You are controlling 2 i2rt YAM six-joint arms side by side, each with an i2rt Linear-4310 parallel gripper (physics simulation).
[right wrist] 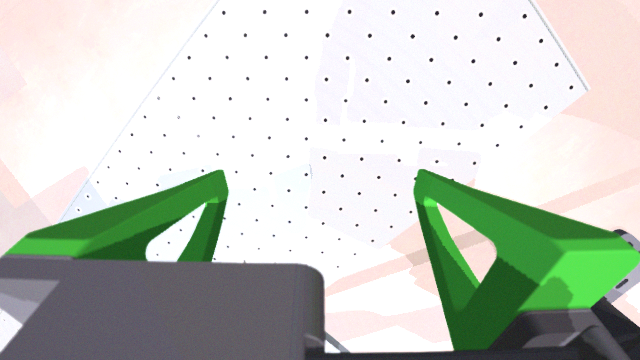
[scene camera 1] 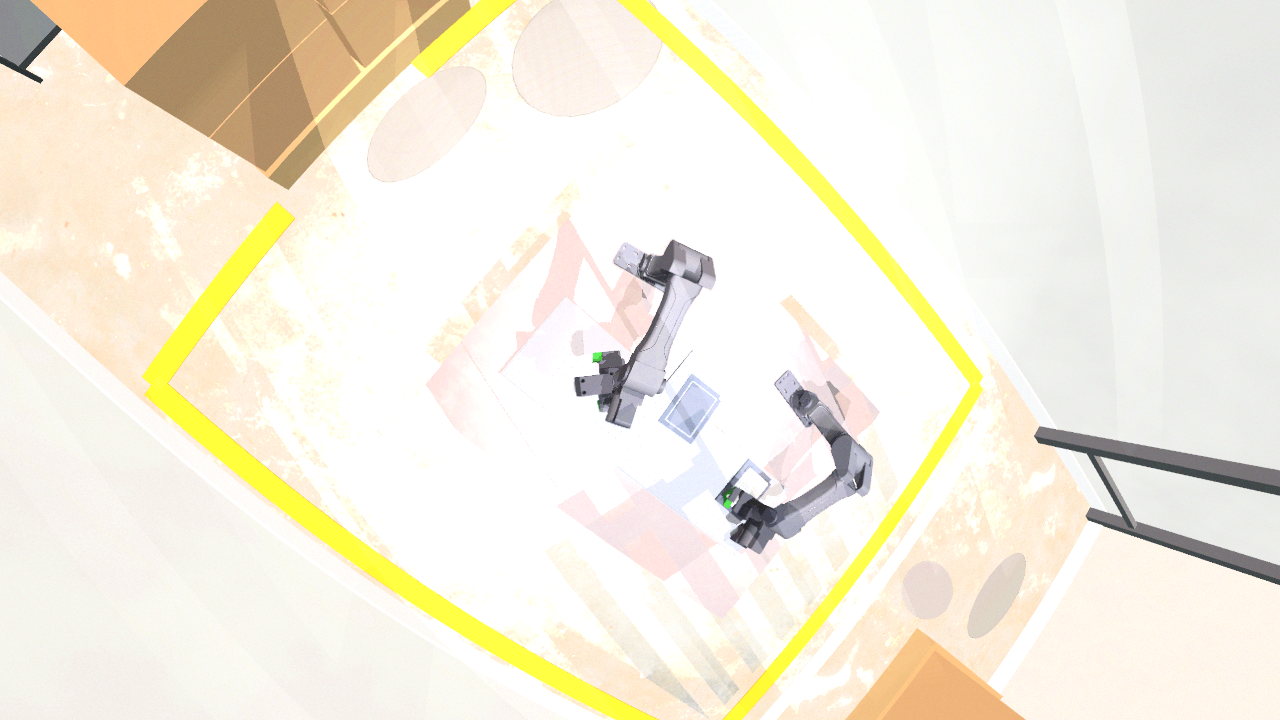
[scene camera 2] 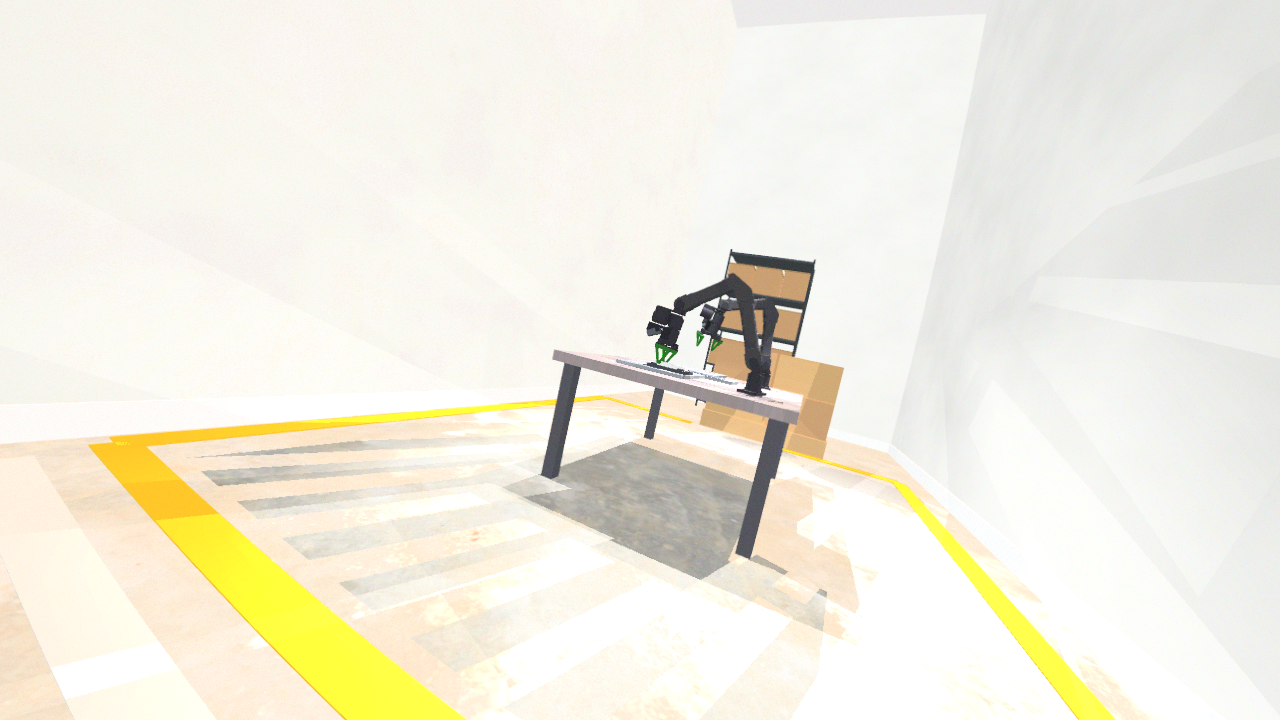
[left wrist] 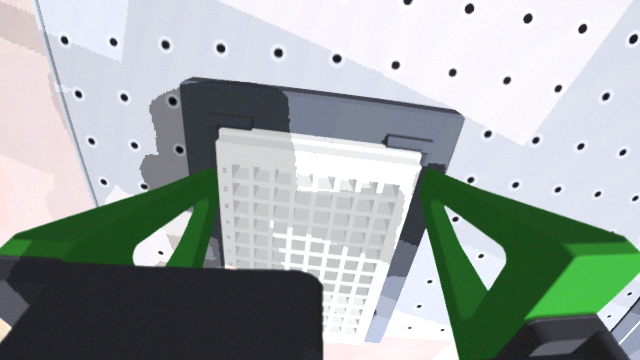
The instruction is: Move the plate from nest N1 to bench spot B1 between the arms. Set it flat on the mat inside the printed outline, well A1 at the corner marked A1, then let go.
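Frame: origin at the left arm's base, x ahead, y left, z up, level; millimetres.
Seen in the pictures: left gripper, fingertip midpoint: [scene camera 1: 736,501] [scene camera 2: 660,364] [left wrist: 319,180]; right gripper, fingertip midpoint: [right wrist: 320,180] [scene camera 2: 704,348]; left arm's base at its link origin: [scene camera 1: 797,399] [scene camera 2: 752,393]; right arm's base at its link origin: [scene camera 1: 648,269].
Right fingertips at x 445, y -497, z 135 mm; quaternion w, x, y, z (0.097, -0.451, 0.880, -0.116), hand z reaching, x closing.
Observation:
Pixels of each thing's top centre, then the offset from my right fingertips to it. "spot": a spot on its surface instead. Level surfaces: height alone.
- white well plate at its top centre: [left wrist: 305,267] [scene camera 1: 747,492] [scene camera 2: 671,363] 121 mm back, 585 mm left, 96 mm down
- nest N1 at its top centre: [left wrist: 304,256] [scene camera 1: 746,491] [scene camera 2: 670,365] 121 mm back, 585 mm left, 104 mm down
- spot B1 at a spot on its surface: [scene camera 1: 689,407] spot: 156 mm back, 260 mm left, 121 mm down
- pale perforated board at its surface level: 122 mm down
The white well plate [scene camera 1: 750,481] [left wrist: 320,150] lies flat in the dark frame of nest N1 [left wrist: 370,117]. My left gripper [scene camera 1: 729,497] [scene camera 2: 663,360] [left wrist: 319,180] is open, its green fingers on either side of the plate's long sides, with narrow gaps at the tips. The near part of the plate is hidden by the dark gripper body in the left wrist view. The mat of spot B1 [scene camera 1: 689,407], with a pale printed outline, lies between the arms; its A1 mark is not legible. My right gripper [scene camera 1: 598,381] [scene camera 2: 708,343] [right wrist: 320,180] is open and empty above the perforated board.
The pale perforated board [left wrist: 310,30] [right wrist: 280,110] lies under the nest and both grippers. The table [scene camera 2: 581,360] carries both arms. The right arm's forearm [scene camera 1: 662,331] stands beside the B1 mat. A shelf rack [scene camera 2: 811,304] and cardboard boxes [scene camera 2: 810,385] stand behind the table.

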